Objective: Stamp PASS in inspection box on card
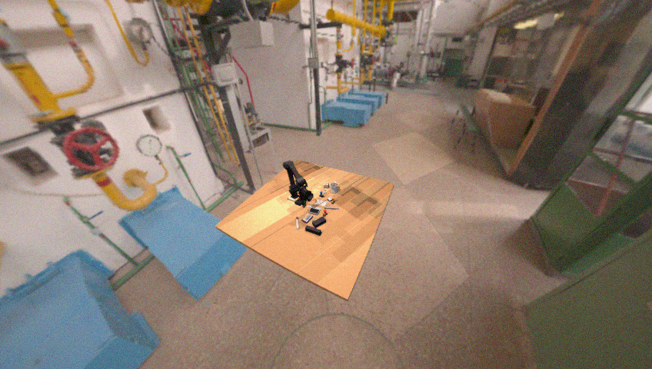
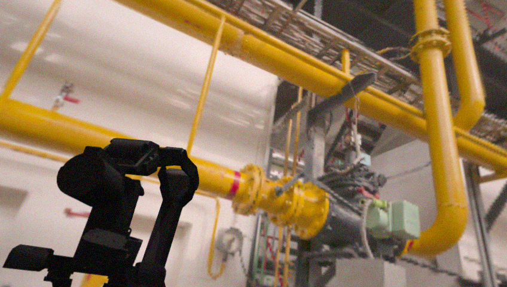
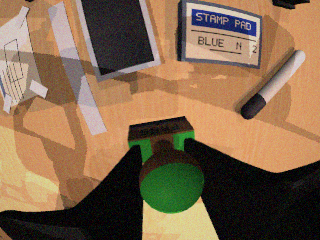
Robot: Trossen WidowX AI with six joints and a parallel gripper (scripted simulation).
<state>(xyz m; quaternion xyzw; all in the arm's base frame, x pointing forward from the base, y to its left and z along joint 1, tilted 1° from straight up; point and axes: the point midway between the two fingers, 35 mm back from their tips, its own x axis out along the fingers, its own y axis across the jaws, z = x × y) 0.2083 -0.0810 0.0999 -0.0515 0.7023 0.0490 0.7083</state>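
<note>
Now: the ink pad 80 mm ahead of my gripper tip, 40 mm to the left of it and 80 mm below it. The rest, counted from my gripper tip: grey strip (40 mm ahead, 80 mm to the left, 80 mm below); white card (60 mm ahead, 170 mm to the left, 80 mm below); green-knobbed stamp (right at my gripper tip).
</note>
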